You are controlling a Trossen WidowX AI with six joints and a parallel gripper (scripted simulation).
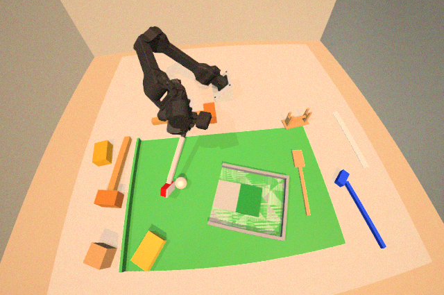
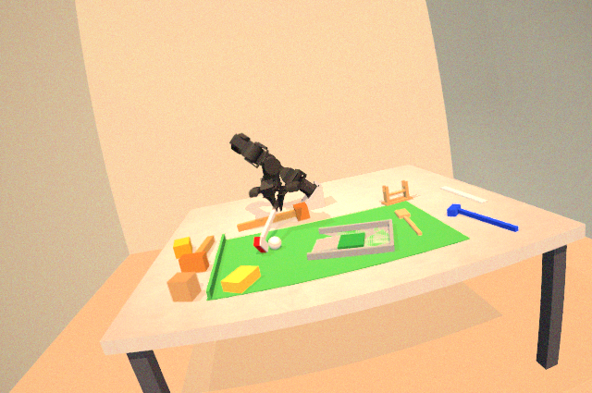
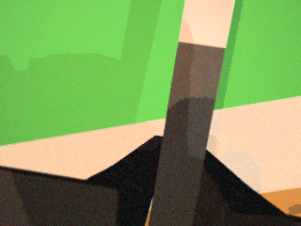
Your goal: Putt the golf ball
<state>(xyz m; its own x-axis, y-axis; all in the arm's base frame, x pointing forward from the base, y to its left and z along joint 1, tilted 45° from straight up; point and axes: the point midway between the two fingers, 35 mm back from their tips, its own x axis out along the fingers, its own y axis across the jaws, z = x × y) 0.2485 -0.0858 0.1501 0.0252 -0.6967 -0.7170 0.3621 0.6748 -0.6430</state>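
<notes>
Right now my gripper tip is 110 mm short of the red putter and 40 mm to the left of it. The rest, counted from my gripper tip: wooden rack: 20 mm behind, 470 mm to the left, 40 mm below; then blue putter: 370 mm ahead, 590 mm to the left, 60 mm below; then white golf ball: 200 mm ahead, 30 mm to the right, 50 mm below.
</notes>
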